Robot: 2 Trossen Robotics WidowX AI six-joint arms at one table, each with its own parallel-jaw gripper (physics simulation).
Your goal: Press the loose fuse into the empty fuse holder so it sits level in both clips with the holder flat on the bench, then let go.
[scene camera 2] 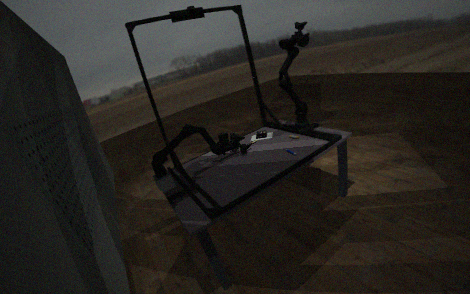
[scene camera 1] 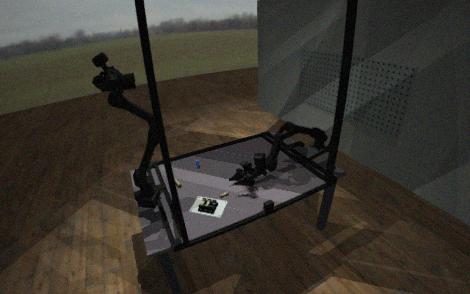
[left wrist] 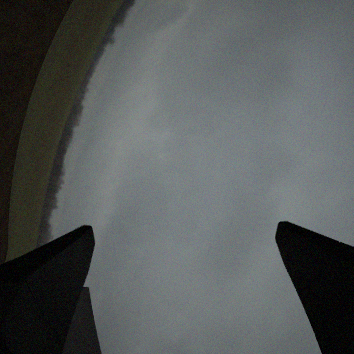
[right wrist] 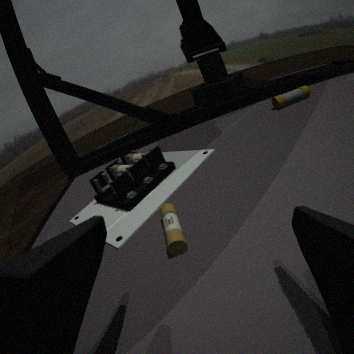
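Where they show: left gripper, fingertip midpoint: (scene camera 2: 307,27) (scene camera 1: 110,62) (left wrist: 187,235); right gripper, fingertip midpoint: (scene camera 2: 248,140) (scene camera 1: 231,182) (right wrist: 201,222); left arm's base, link origin: (scene camera 2: 302,121) (scene camera 1: 148,193) (right wrist: 216,79); right arm's base, link origin: (scene camera 2: 161,175) (scene camera 1: 318,146).
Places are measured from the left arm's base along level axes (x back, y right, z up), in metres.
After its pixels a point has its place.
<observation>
A yellow fuse with a white label (scene camera 1: 224,194) {y -0.096, x -0.405, z -0.042 m} (right wrist: 172,225) {y -0.105, x -0.406, z -0.040 m} lies loose on the bench beside the white plate (scene camera 1: 220,213) {y 0.042, x -0.409, z -0.051 m} (right wrist: 192,157) {y -0.052, x -0.278, z -0.051 m}. The black fuse holder (scene camera 1: 208,205) {y 0.003, x -0.339, z -0.040 m} (scene camera 2: 261,134) {y -0.023, x -0.335, z -0.026 m} (right wrist: 145,183) {y -0.029, x -0.347, z -0.041 m} sits on that plate; two of its positions hold fuses, and the position at its left end in the right wrist view looks empty. My right gripper (scene camera 1: 233,181) {y -0.158, x -0.436, z -0.002 m} (right wrist: 201,222) {y -0.158, x -0.436, z -0.002 m} is open and empty, low over the bench, with the loose fuse ahead of its fingertips. My left gripper (left wrist: 187,235) {y -0.126, x 0.119, z 0.679 m} is open and empty, raised high above the bench and facing sky.
Another yellow fuse (scene camera 1: 178,184) {y -0.146, x -0.120, z -0.035 m} (scene camera 2: 294,136) {y -0.179, x -0.104, z -0.034 m} (right wrist: 291,97) {y -0.171, x -0.116, z -0.042 m} lies farther off near the left arm's base. A small blue object (scene camera 1: 198,164) {y -0.380, x -0.176, z -0.042 m} (scene camera 2: 290,151) {y -0.392, x -0.172, z -0.040 m} lies toward the bench's far side in scene camera 1. Black frame posts (scene camera 1: 152,95) {y 0.254, x -0.296, z 0.613 m} (scene camera 2: 145,85) {y -0.284, x -0.991, z 0.572 m} rise at the bench edges.
</observation>
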